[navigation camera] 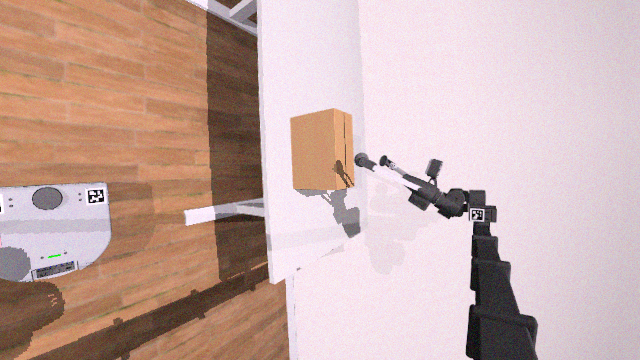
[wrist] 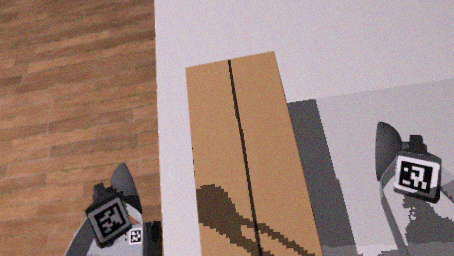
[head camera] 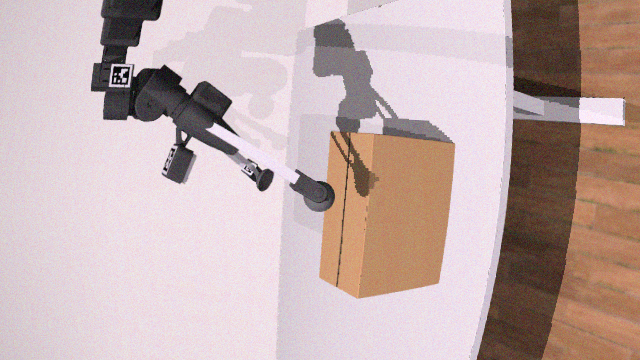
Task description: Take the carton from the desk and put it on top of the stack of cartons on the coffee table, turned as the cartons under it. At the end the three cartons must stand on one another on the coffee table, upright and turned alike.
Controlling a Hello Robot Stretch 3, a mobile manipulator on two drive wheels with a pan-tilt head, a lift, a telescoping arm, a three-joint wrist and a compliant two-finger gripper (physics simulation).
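Where they show: gripper, fingertip midpoint: (navigation camera: 369,157) (head camera: 297,193); robot's base, link origin: (navigation camera: 48,197).
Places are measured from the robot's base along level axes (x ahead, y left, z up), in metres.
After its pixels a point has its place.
A brown carton (head camera: 407,210) @[x 0.111, y -0.591, z 0.822 m] (navigation camera: 315,150) @[x 0.125, y -0.591, z 0.825 m] (wrist: 215,125) with a dark seam along its narrow top stands upright on the white desk (head camera: 400,325) @[x 0.366, y -0.675, z 0.720 m] (navigation camera: 310,60) @[x 0.505, y -0.721, z 0.721 m] (wrist: 350,50). My gripper (head camera: 291,188) @[x 0.095, y -0.656, z 0.980 m] (navigation camera: 373,160) @[x 0.095, y -0.656, z 0.980 m] (wrist: 250,162) @[x 0.095, y -0.656, z 0.980 m] is open wide and empty. In the wrist view its fingertips show on either side of the carton, with a gap on both sides; their height over it is hard to tell. The gripper's shadow falls on the carton's top. The coffee table and its stack of cartons do not show in these views.
My arm (navigation camera: 492,280) @[x -0.085, y -0.340, z 1.277 m] reaches in from the lower right of the navigation view. My base (navigation camera: 55,225) @[x -0.088, y -0.013, z 0.160 m] stands on the wooden floor (navigation camera: 125,125) @[x 0.298, y -0.268, z 0.001 m] (wrist: 75,100). A white desk foot (head camera: 601,111) (navigation camera: 200,216) sticks out between base and desk. A pale wall (head camera: 100,275) @[x 0.432, y -1.273, z 1.278 m] (navigation camera: 550,100) @[x 0.331, y -1.272, z 1.577 m] rises behind the desk.
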